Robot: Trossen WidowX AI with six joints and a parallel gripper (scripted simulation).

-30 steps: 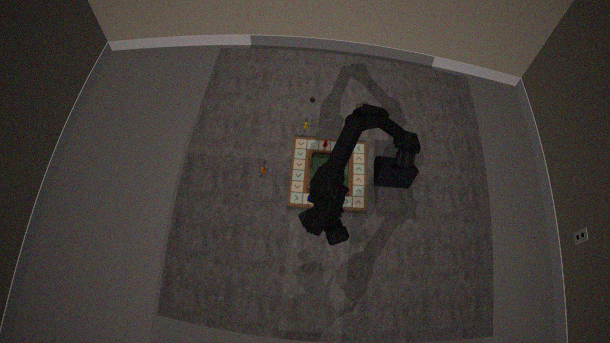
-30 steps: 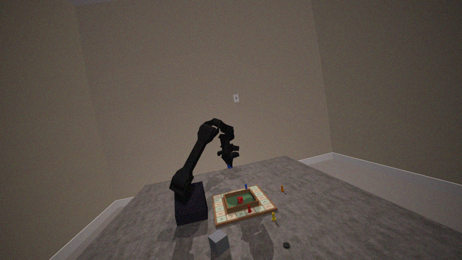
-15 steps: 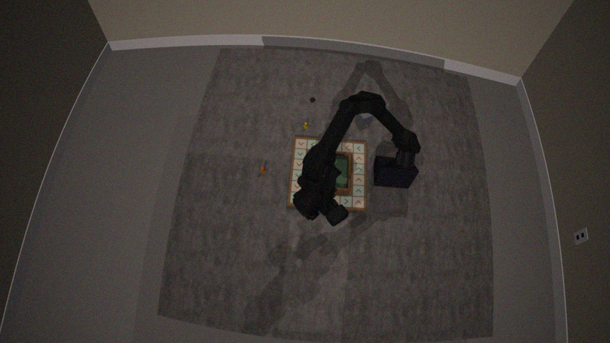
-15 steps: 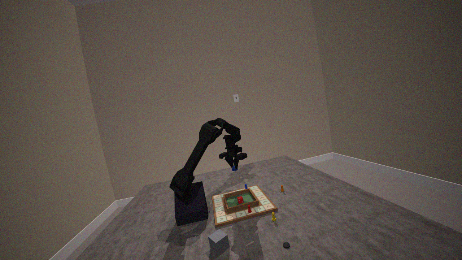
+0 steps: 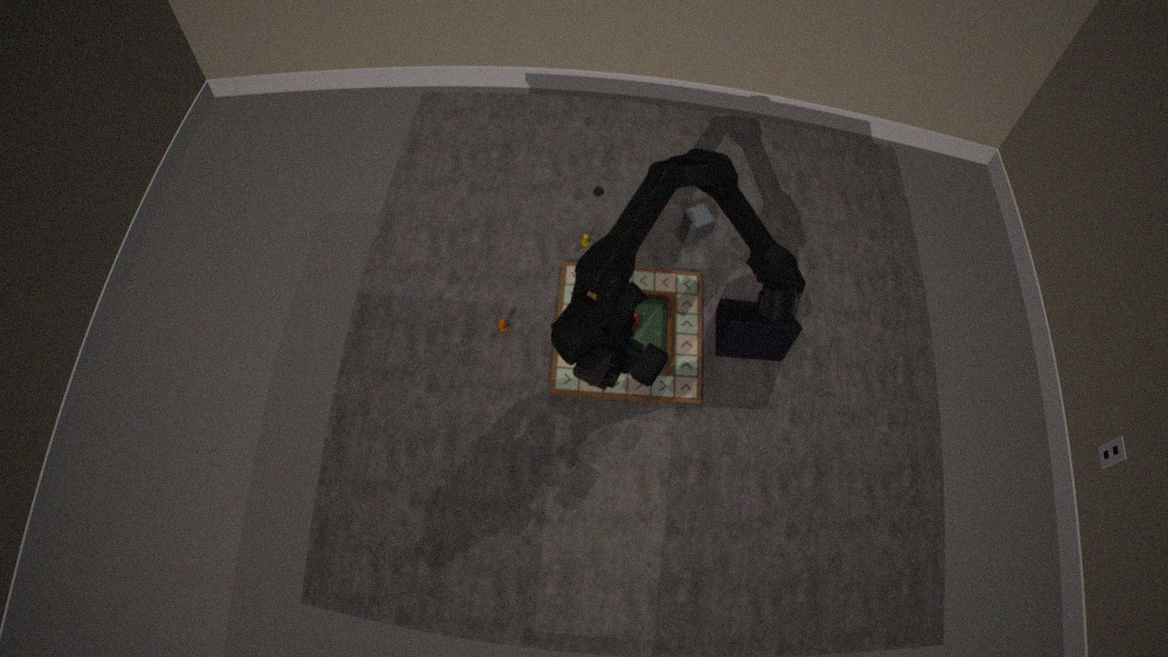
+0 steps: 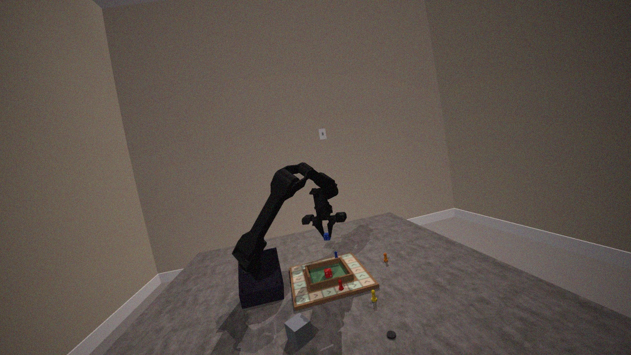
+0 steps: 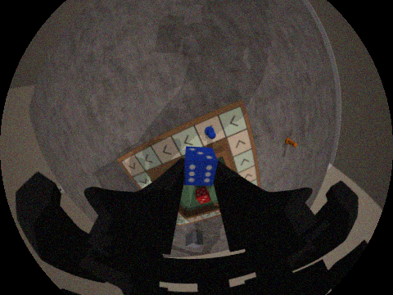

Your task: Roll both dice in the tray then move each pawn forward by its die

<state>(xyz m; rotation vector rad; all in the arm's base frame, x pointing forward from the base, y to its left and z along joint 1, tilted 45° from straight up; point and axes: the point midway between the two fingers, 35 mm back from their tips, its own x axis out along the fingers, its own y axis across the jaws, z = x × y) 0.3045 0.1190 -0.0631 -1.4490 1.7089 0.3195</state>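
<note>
The red pawn lies 10 mm behind my gripper tip, 240 mm to the right of it and 90 mm below it. Round my gripper tip: orange pawn: 210 mm ahead, 100 mm to the right, 100 mm below; blue pawn: 20 mm ahead, 90 mm below; green tray: 40 mm behind, 120 mm to the right, 110 mm below.
</note>
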